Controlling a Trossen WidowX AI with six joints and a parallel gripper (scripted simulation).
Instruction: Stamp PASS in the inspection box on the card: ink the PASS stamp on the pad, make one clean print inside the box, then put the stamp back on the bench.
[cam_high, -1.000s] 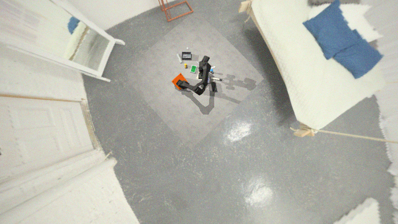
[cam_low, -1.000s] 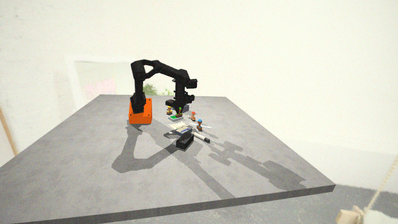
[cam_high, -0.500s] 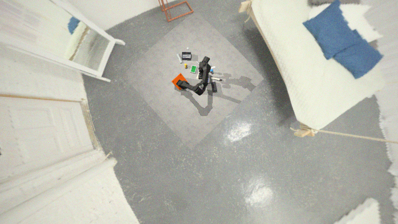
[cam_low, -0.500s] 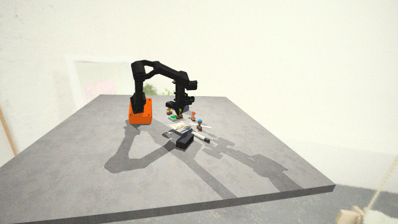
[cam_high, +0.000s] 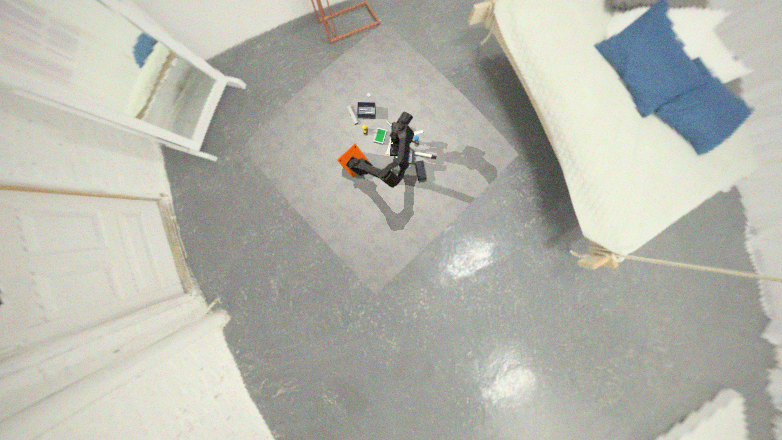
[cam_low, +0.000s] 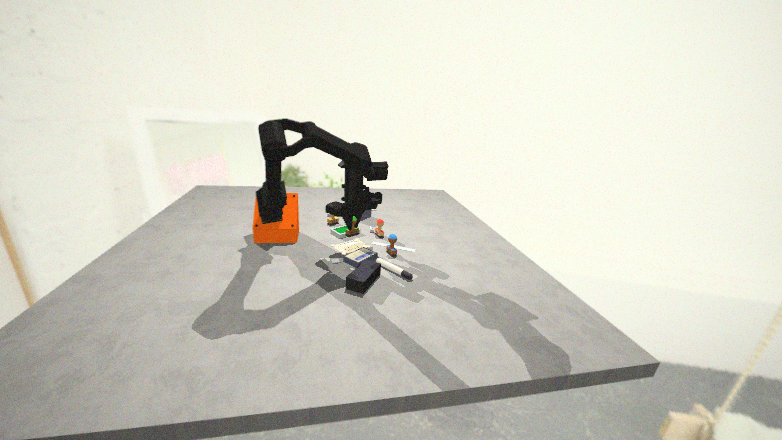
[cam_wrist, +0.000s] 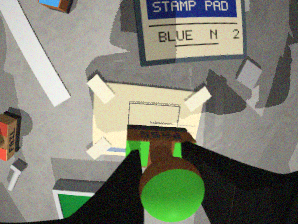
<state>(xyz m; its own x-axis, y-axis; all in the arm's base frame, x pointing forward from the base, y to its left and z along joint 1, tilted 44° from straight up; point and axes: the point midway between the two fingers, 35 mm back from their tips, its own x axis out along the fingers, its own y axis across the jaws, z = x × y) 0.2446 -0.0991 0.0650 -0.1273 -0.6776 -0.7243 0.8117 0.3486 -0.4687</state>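
Right now the cream card is 70 mm below my gripper tip and 10 mm to the left of it. From my gripper tip the other things lie so: blue-labelled pad box: 90 mm to the right, 50 mm below, 10 mm ahead; then blue-knobbed stamp: 110 mm ahead, 70 mm to the right, 50 mm below; then green ink pad: 120 mm to the left, 60 mm below.
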